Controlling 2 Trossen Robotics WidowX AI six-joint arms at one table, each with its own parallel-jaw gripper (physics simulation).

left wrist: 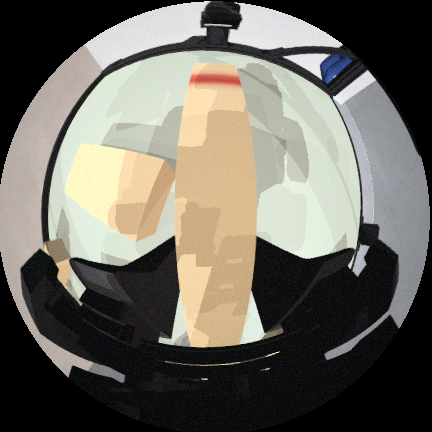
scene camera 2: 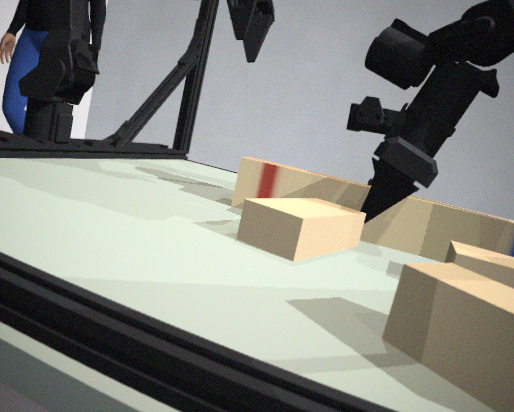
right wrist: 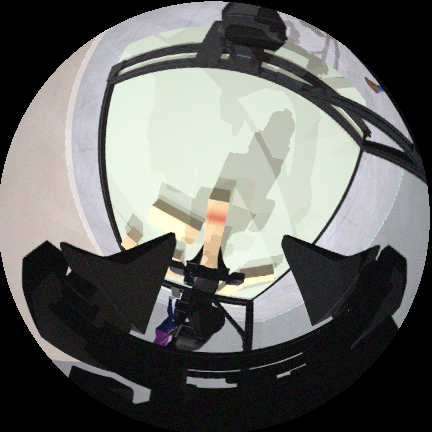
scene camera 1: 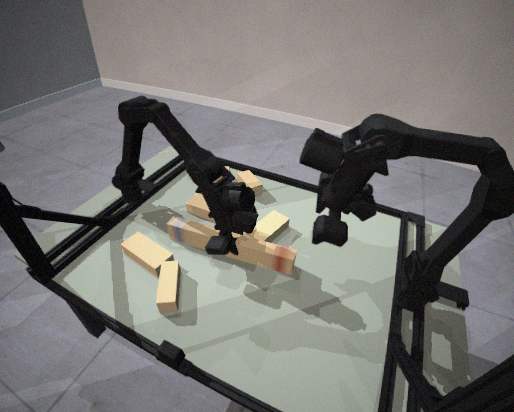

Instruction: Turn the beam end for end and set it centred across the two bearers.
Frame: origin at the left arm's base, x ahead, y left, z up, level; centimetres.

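Seen in the pictures: left gripper, between the fingertips: (left wrist: 212, 234) (right wrist: 212, 244) (scene camera 1: 239, 249); right gripper, between the fingertips: (scene camera 2: 246, 51) (right wrist: 231, 239) (scene camera 1: 315, 227); left arm's base, origin of its link: (right wrist: 187, 292) (scene camera 1: 132, 197); right arm's base, origin of its link: (scene camera 2: 44, 140) (right wrist: 245, 57) (scene camera 1: 409, 300).
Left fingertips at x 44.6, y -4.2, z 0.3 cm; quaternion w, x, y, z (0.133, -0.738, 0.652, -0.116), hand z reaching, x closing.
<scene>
Pixels of each thing's top centre, then the offset from my left fingertips to it.
- long wooden beam, centre of its top: (left wrist: 215, 301) (scene camera 2: 394, 192) (scene camera 1: 229, 236) (right wrist: 208, 262) dx -3.1, dy -0.4, dz +4.1 cm
- block, centre of its top: (scene camera 2: 311, 206) (left wrist: 94, 177) (right wrist: 171, 226) (scene camera 1: 268, 225) dx +3.8, dy +11.5, dz +1.6 cm
The long wooden beam (scene camera 1: 260, 255) (scene camera 2: 320, 187) (left wrist: 216, 200) (right wrist: 215, 230) has a red band near one end, at the right in scene camera 1, and a blue band near the other. It lies low over the table; I cannot tell whether it touches it. My left gripper (scene camera 1: 229, 244) (scene camera 2: 371, 212) (left wrist: 212, 234) (right wrist: 212, 244) is shut on the beam about midway, one finger on each side. My right gripper (scene camera 1: 330, 232) (scene camera 2: 251, 45) (right wrist: 231, 239) is open and empty, raised beyond the red end. Which loose blocks are the two bearers, I cannot tell.
One block (scene camera 1: 274, 226) (scene camera 2: 300, 225) (left wrist: 120, 190) (right wrist: 175, 222) lies close beside the beam. Two blocks (scene camera 1: 145, 250) (scene camera 1: 168, 285) lie near each other at the left in scene camera 1. More blocks (scene camera 1: 199, 205) (scene camera 1: 250, 181) lie behind the beam. A black frame (scene camera 1: 280, 176) edges the table.
</scene>
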